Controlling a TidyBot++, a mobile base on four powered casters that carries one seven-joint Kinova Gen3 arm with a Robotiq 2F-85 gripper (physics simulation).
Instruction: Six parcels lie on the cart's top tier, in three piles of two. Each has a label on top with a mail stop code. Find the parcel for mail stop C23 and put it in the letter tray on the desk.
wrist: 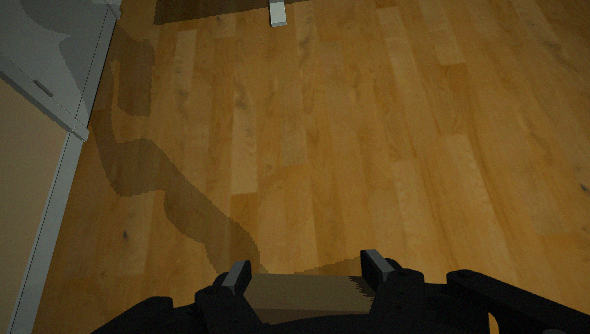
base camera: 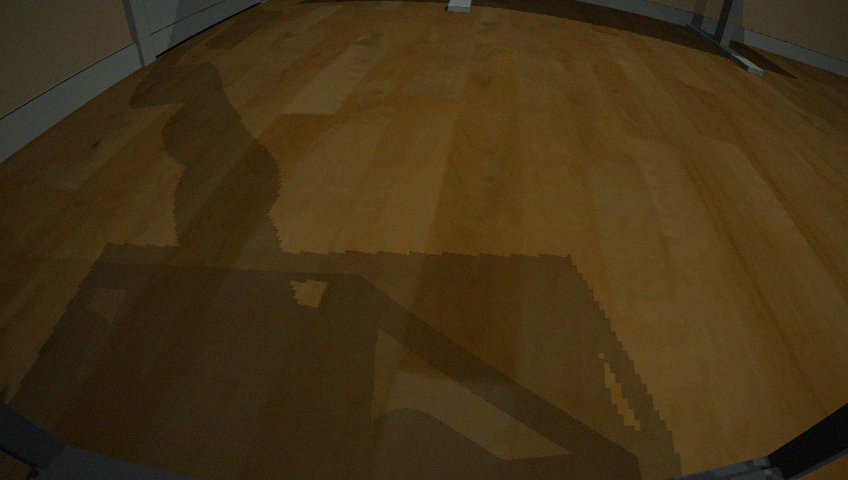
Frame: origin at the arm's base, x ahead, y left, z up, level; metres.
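Where they show: gripper, fingertip midpoint: (wrist: 306, 275).
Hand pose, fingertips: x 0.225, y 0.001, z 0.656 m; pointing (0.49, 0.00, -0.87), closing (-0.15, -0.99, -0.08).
Observation:
After its pixels a point has its place.
My gripper (wrist: 306, 275) {x 0.225, y 0.001, z 0.656 m} is shut on a brown cardboard parcel (wrist: 307, 294) {x 0.212, y 0.002, z 0.688 m} at the bottom of the wrist view. The parcel spans the space between the two fingers, and its near part is hidden by the gripper body. No label or code on it can be read from here. The cart, the other parcels, the desk top and the letter tray do not show in either view.
A pale metal foot (base camera: 458, 5) (wrist: 278, 15) stands on the wood floor (base camera: 505, 148) {x 0.687, y -0.127, z -0.397 m} (wrist: 350, 125) {x 0.990, y -0.286, z -0.397 m} ahead. Another foot with an upright leg (base camera: 748, 65) is at the far right. A grey door (wrist: 45, 55) {x 1.481, y 0.858, z -0.076 m} and a wall with a skirting board (base camera: 65, 89) {x 0.966, y 0.946, z -0.331 m} are on the left.

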